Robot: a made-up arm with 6 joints.
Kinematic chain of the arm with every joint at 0, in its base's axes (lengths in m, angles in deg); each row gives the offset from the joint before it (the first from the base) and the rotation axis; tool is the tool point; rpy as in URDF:
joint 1: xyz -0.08 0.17 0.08 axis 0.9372 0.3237 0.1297
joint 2: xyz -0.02 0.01 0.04 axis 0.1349 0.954 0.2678
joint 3: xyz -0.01 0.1 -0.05 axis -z
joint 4: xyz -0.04 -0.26 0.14 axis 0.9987 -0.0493 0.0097
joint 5: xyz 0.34 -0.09 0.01 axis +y
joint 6: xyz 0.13 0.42 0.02 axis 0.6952 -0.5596 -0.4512
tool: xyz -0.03 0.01 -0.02 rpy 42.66 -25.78 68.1
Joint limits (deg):
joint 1: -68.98..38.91
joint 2: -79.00..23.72
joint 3: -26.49..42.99
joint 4: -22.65..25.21
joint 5: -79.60..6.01
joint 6: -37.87..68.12
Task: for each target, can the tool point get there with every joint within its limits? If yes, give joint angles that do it. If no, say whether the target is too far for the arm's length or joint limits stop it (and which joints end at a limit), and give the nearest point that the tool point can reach.
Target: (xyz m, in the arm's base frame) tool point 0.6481 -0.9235 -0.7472
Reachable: no: too far | nearest point 0.2428 -0.0258 0.0630 | short by 1.275 m
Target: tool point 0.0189 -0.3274 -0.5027
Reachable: no: joint limits stop it (at a limit: joint 2, joint 3, joint 4, joint 5) | nearest point 0.1965 0.0936 -0.0746 | short by 0.626 m
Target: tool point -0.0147 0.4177 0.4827
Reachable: yes | joints -20.35 -52.47 5.87 7.37 -25.23 -12.92
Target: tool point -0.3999 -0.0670 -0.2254
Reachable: no: joint limits stop it (at a limit: joint 1, joint 2, joint 3, joint 4, joint 5, joint 6) | nearest point -0.4486 0.4175 0.0855 | short by 0.578 m
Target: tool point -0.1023 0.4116 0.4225
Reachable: yes | joints -45.44 -59.96 28.31 -0.08 -2.32 -28.86
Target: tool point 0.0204 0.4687 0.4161
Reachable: yes | joints -46.73 -36.38 24.44 2.99 -37.61 50.98
